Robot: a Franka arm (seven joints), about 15 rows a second.
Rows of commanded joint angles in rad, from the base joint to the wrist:
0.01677, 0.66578, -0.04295, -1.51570, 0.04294, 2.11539, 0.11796
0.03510, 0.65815, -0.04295, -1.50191, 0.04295, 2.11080, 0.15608
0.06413, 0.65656, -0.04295, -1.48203, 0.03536, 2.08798, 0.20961
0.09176, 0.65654, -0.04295, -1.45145, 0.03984, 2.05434, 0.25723
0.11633, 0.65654, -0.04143, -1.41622, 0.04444, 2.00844, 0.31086
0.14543, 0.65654, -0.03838, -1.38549, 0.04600, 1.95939, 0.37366
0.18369, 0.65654, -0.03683, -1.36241, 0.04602, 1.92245, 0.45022
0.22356, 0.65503, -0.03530, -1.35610, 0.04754, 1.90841, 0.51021
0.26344, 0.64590, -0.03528, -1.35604, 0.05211, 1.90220, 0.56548
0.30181, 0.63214, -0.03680, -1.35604, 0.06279, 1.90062, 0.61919
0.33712, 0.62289, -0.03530, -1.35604, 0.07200, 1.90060, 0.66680
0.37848, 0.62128, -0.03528, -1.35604, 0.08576, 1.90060, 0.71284
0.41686, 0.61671, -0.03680, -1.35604, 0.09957, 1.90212, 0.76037
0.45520, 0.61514, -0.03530, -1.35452, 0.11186, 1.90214, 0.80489
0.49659, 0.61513, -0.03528, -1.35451, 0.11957, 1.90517, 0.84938
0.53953, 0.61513, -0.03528, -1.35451, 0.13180, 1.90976, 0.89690
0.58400, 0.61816, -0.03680, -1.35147, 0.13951, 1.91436, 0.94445
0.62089, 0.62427, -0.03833, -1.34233, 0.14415, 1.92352, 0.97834
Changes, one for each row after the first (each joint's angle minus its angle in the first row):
0.01833, -0.00763, 0.00000, 0.01379, 0.00001, -0.00459, 0.03812
0.04736, -0.00922, 0.00000, 0.03367, -0.00758, -0.02741, 0.09165
0.07499, -0.00924, 0.00000, 0.06425, -0.00310, -0.06105, 0.13927
0.09956, -0.00924, 0.00152, 0.09948, 0.00150, -0.10695, 0.19290
0.12866, -0.00924, 0.00457, 0.13021, 0.00306, -0.15600, 0.25570
0.16692, -0.00924, 0.00612, 0.15329, 0.00308, -0.19294, 0.33226
0.20679, -0.01075, 0.00765, 0.15960, 0.00460, -0.20698, 0.39225
0.24667, -0.01988, 0.00767, 0.15966, 0.00917, -0.21319, 0.44752
0.28504, -0.03364, 0.00615, 0.15966, 0.01985, -0.21477, 0.50123
0.32035, -0.04289, 0.00765, 0.15966, 0.02906, -0.21479, 0.54884
0.36171, -0.04450, 0.00767, 0.15966, 0.04282, -0.21479, 0.59488
0.40009, -0.04907, 0.00615, 0.15966, 0.05663, -0.21327, 0.64241
0.43843, -0.05064, 0.00765, 0.16118, 0.06892, -0.21325, 0.68693
0.47982, -0.05065, 0.00767, 0.16119, 0.07663, -0.21022, 0.73142
0.52276, -0.05065, 0.00767, 0.16119, 0.08886, -0.20563, 0.77894
0.56723, -0.04762, 0.00615, 0.16423, 0.09657, -0.20103, 0.82649
0.60412, -0.04151, 0.00462, 0.17337, 0.10121, -0.19187, 0.86038

